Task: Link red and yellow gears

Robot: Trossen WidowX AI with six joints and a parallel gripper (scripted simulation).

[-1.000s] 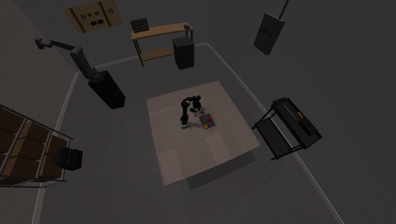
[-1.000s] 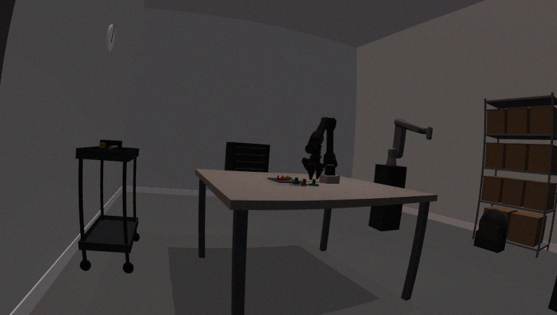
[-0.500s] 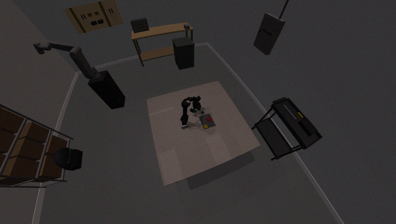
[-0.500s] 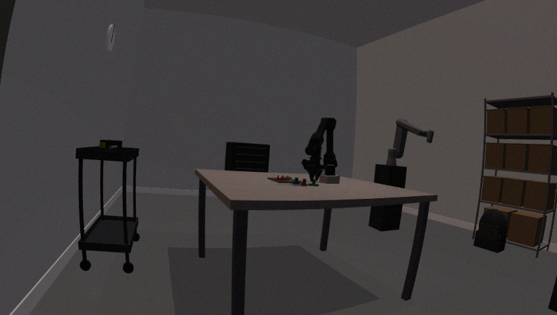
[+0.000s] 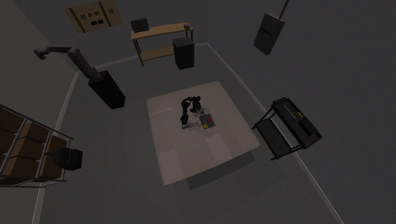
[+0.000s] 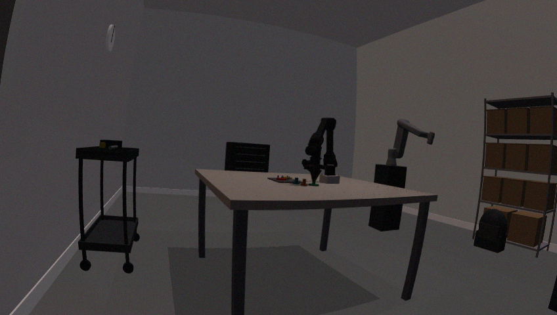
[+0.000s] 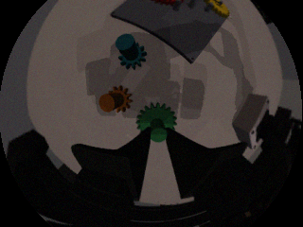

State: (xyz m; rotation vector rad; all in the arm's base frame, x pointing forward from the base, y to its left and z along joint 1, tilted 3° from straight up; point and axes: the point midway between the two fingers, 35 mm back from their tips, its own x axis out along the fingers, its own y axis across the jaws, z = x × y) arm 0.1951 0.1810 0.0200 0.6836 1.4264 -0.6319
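Right now my gripper tip is 20 cm to the left of the grey board, 12 cm short of it and 2 cm above it. Round my gripper tip: teal gear: 10 cm ahead, 5 cm to the right, 1 cm below; orange gear: 7 cm ahead, 1 cm to the left, 1 cm below; green gear: 1 cm below.
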